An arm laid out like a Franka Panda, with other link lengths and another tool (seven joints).
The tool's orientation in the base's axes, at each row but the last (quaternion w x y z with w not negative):
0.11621, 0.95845, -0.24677, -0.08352
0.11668, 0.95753, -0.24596, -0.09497
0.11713, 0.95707, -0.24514, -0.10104
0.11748, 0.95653, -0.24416, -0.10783
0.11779, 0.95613, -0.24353, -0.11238
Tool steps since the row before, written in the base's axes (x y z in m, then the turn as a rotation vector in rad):
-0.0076, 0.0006, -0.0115, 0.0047, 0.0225, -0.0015
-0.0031, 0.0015, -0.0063, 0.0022, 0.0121, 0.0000
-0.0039, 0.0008, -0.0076, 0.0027, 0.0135, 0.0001
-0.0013, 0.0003, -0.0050, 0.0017, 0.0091, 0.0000
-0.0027, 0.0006, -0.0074, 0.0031, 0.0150, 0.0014
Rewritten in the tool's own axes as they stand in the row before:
-0.0057, -0.0001, 0.0126, -0.0069, -0.0217, -0.0037
-0.0026, -0.0016, 0.0065, -0.0041, -0.0113, -0.0027
-0.0027, -0.0010, 0.0081, -0.0043, -0.0127, -0.0031
-0.0005, -0.0011, 0.0050, -0.0030, -0.0085, -0.0020
-0.0014, -0.0014, 0.0076, -0.0049, -0.0138, -0.0047

